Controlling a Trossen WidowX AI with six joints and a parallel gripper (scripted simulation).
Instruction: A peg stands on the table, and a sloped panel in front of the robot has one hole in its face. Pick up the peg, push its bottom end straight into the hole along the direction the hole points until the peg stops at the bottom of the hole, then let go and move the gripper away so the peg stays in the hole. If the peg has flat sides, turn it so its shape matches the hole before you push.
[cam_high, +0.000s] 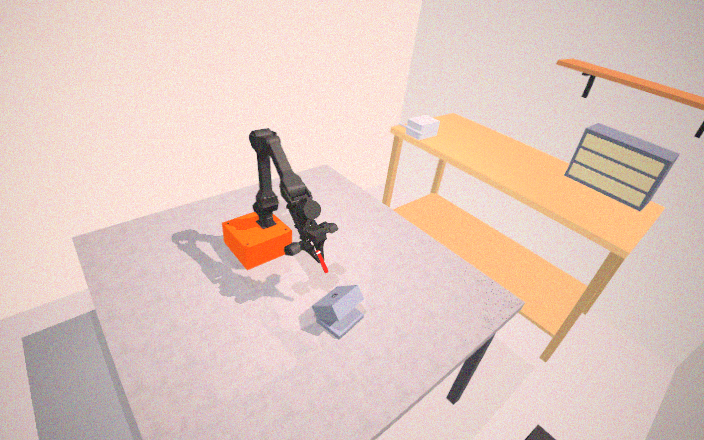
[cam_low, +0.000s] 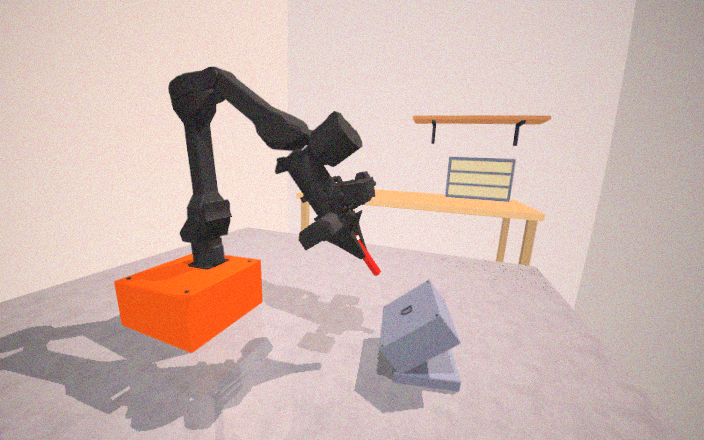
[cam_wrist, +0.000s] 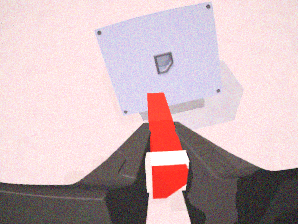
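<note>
Now: gripper tip 110 mm above the grey sloped panel and 100 mm short of it. Round my gripper tip: red peg (20 mm above, 10 mm behind).
</note>
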